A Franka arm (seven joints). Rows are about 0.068 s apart.
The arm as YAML. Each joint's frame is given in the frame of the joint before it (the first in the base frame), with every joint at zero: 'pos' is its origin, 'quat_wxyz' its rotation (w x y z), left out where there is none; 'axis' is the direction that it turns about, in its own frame. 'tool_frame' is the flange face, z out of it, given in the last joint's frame.
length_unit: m
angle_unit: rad
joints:
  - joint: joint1
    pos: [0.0, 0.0, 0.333]
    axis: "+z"
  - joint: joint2
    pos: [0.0, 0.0, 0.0]
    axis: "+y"
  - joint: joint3
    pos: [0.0, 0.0, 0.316]
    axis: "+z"
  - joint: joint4
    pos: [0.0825, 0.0, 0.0]
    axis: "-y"
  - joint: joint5
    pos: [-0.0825, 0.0, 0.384]
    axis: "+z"
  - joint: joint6
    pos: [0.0, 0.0, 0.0]
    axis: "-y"
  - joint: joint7
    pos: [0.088, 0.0, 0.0]
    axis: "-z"
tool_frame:
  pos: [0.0, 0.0, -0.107]
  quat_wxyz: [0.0, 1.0, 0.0, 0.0]
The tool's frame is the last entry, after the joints.
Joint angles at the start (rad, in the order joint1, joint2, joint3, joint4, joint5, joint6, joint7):
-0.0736 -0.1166 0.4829 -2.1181 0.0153 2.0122 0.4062
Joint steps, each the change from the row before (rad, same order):
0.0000 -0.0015 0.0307 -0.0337 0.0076 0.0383 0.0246
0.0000 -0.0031 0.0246 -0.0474 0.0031 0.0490 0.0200
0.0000 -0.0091 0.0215 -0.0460 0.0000 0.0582 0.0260
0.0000 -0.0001 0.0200 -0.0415 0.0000 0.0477 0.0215
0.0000 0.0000 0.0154 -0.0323 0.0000 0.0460 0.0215
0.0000 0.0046 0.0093 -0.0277 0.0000 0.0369 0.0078
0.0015 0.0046 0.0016 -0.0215 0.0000 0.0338 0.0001
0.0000 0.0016 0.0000 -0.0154 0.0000 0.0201 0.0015
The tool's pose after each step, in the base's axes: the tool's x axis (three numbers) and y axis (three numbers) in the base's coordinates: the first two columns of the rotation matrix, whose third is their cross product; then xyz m. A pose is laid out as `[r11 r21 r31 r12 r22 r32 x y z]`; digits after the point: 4 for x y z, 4 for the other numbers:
[0.9998 -0.0040 0.0177 -0.0046 -0.9994 0.0332 0.4648 0.2257 0.4453]
[0.9998 -0.0020 0.0218 -0.0027 -0.9994 0.0333 0.4547 0.2341 0.4282]
[0.9991 -0.0072 0.0428 -0.0085 -0.9995 0.0308 0.4454 0.2408 0.4155]
[0.9987 -0.0095 0.0492 -0.0110 -0.9995 0.0300 0.4364 0.2462 0.4003]
[0.9980 -0.0159 0.0619 -0.0175 -0.9995 0.0246 0.4299 0.2503 0.3894]
[0.9977 -0.0148 0.0656 -0.0162 -0.9997 0.0208 0.4250 0.2518 0.3782]
[0.9973 -0.0121 0.0718 -0.0132 -0.9998 0.0148 0.4224 0.2513 0.3699]
[0.9971 -0.0138 0.0744 -0.0148 -0.9998 0.0125 0.4206 0.2497 0.3644]

